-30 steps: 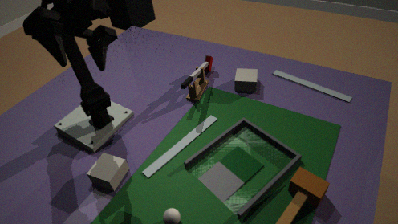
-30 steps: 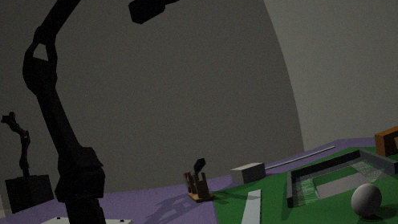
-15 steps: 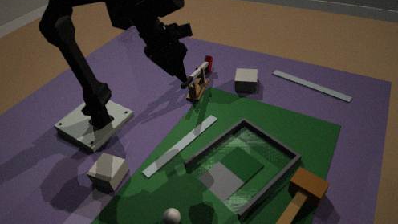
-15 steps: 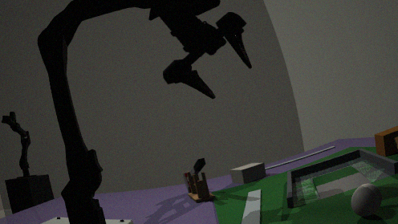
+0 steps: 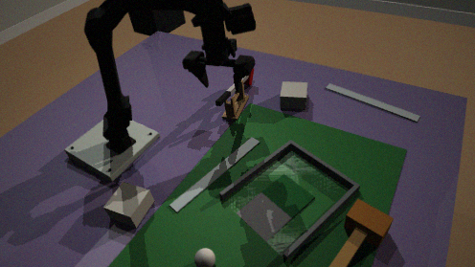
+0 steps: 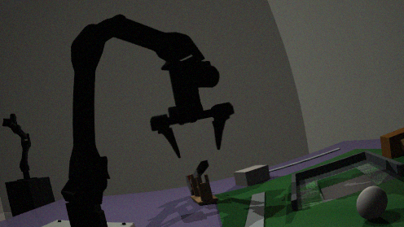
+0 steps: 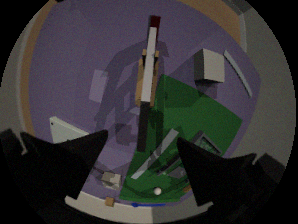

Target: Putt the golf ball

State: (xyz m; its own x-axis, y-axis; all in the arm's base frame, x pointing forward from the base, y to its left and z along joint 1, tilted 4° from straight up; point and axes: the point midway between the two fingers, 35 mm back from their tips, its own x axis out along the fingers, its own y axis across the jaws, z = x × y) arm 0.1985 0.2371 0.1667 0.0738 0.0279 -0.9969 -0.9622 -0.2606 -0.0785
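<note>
Now: the wooden stand 10 cm below my gripper tip, 7 cm to the left of it and 2 cm behind it. Also, from my gripper tip: red putter 10 cm to the left, 7 cm below, 3 cm behind; white golf ball 38 cm to the right, 22 cm ahead, 11 cm below.
</note>
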